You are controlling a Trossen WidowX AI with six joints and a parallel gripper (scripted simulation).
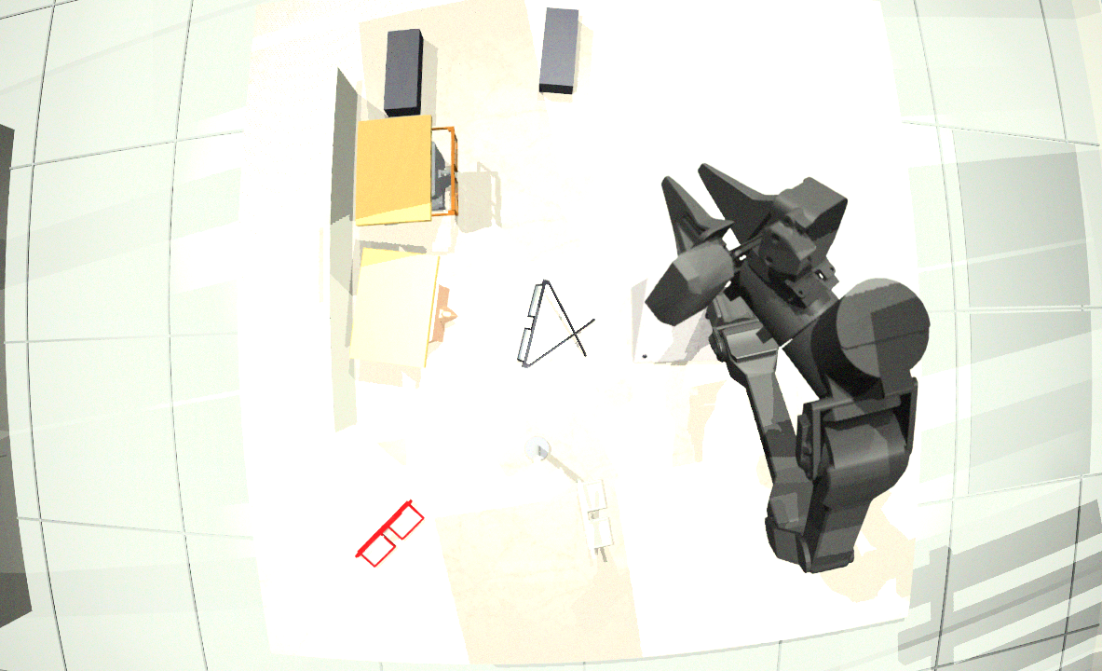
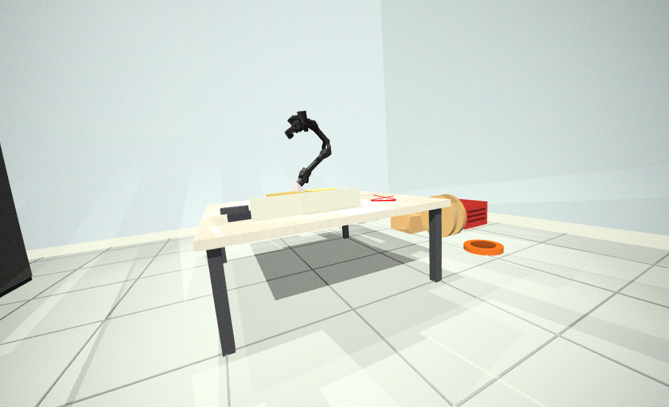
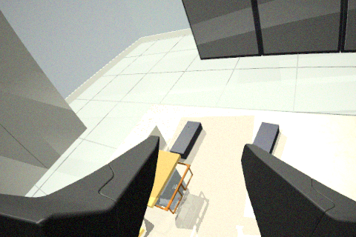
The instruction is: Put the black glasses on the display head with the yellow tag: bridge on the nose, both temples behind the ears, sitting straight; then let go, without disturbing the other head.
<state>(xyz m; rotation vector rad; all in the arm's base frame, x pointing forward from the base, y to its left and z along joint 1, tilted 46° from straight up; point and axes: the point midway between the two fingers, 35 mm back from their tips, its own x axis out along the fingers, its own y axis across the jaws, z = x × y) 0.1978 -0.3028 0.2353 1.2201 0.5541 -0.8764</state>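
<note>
My gripper tip is 48 cm above the glasses, 12 cm to the right of it and 8 cm short of it. From my gripper tip the other things lie so: skin-coloured head (44 cm below, 30 cm ahead, 11 cm to the left); small grey cylinder (47 cm below, 33 cm to the left, 10 cm ahead); grey head (44 cm below, 33 cm ahead, 11 cm to the right).
</note>
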